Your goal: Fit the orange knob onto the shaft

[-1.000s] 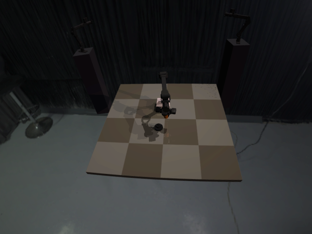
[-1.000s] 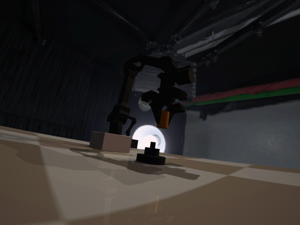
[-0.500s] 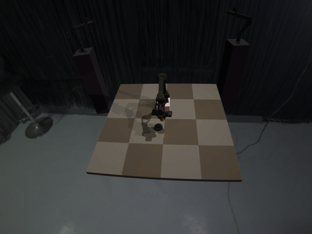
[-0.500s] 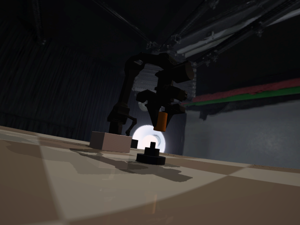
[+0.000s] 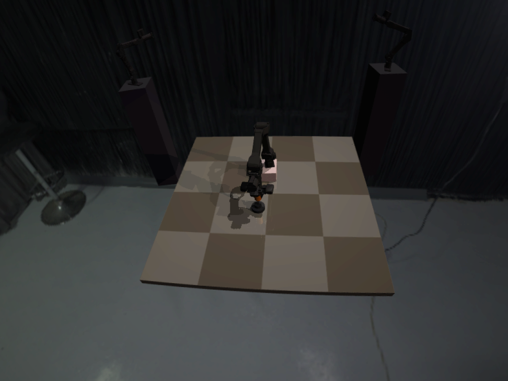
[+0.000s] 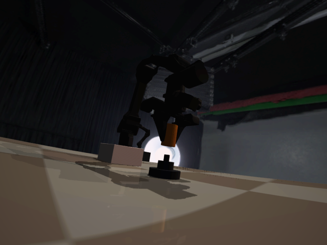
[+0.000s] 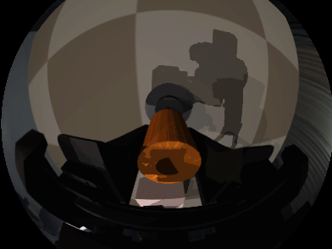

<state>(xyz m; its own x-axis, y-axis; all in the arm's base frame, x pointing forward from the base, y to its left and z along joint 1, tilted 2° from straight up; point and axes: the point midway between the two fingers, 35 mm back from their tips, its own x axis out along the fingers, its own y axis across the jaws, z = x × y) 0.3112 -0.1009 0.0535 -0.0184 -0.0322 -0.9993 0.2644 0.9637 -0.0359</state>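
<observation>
Right now my gripper tip is 6 cm above the dark pedestal. The rest, counted from my gripper tip: orange knob 2 cm above.
</observation>
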